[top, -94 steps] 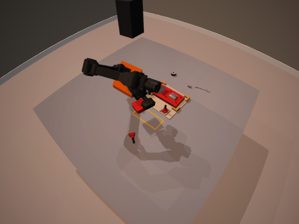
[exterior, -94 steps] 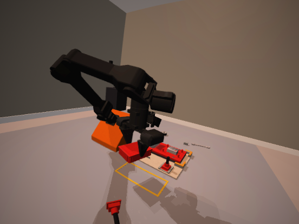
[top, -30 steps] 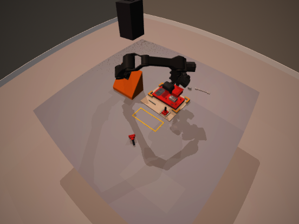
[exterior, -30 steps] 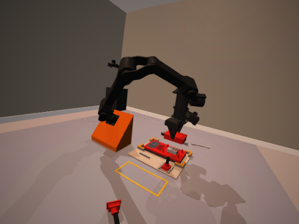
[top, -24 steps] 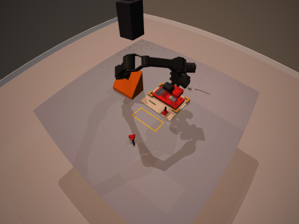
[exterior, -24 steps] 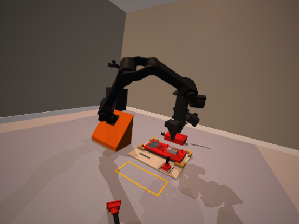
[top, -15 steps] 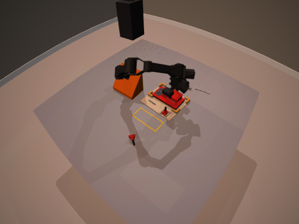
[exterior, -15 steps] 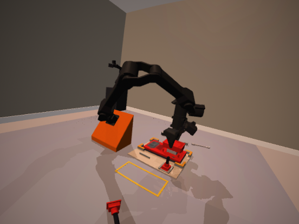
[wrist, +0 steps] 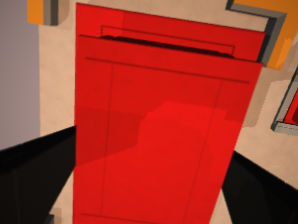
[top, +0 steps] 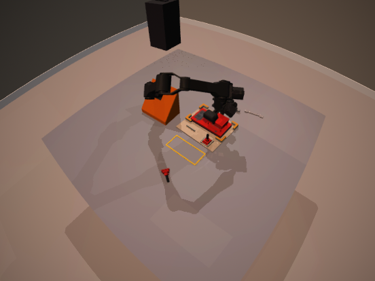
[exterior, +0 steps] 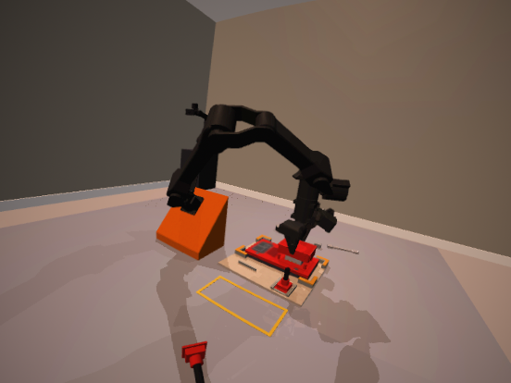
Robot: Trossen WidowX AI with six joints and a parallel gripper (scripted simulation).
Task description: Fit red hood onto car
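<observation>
My gripper tip is now 10 mm below the red hood. From my gripper tip the other things lie so: small wheel: 140 mm behind, 230 mm to the left, 50 mm below; grey engine block: 30 mm below; thin metal rod: 120 mm ahead, 230 mm to the left, 60 mm below.
</observation>
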